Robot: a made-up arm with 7 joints.
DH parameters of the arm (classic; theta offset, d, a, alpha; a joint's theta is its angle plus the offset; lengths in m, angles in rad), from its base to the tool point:
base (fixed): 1.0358 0 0.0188 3.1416
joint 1: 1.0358 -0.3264 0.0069 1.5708
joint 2: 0 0.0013 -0.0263 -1.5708
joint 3: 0 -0.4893 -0.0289 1.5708
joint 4: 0 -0.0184 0.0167 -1.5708
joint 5: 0 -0.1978 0.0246 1.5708
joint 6: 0 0.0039 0.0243 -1.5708
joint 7: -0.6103 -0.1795 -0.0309 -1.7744
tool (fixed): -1.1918 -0.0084 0 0
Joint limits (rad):
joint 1: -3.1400..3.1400
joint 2: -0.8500..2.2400
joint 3: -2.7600..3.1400
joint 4: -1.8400..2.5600
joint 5: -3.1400..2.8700
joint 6: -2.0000..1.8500
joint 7: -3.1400..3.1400
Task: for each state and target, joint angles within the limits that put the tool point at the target. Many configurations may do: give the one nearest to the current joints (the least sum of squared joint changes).
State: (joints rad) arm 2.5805 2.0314 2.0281 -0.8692 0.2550 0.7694 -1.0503
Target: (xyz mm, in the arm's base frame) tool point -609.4 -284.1 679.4
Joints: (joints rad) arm 2.7038 1.3099 1.9950 -0.4786 0.4376 1.4637 -1.1680
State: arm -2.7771 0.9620 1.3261 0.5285 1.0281 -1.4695 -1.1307
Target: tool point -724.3 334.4 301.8
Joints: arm -2.7414 1.5401 1.3239 0.4225 1.0034 -1.1071 -1.2080
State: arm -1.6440 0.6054 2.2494 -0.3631 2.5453 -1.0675 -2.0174
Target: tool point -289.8 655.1 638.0
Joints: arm -1.8747 0.9206 2.2294 -0.8799 2.2617 -1.3105 -1.9314
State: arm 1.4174 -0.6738 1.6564 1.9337 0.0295 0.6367 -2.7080
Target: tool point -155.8 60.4 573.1
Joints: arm 1.5340 -0.5840 1.2703 1.7971 -0.3974 0.8592 -2.7774
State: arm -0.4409 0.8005 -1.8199 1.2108 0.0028 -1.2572 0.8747
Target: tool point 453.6 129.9 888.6
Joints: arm -0.0476 0.7525 -1.8559 1.0660 0.0457 -1.4343 0.8671
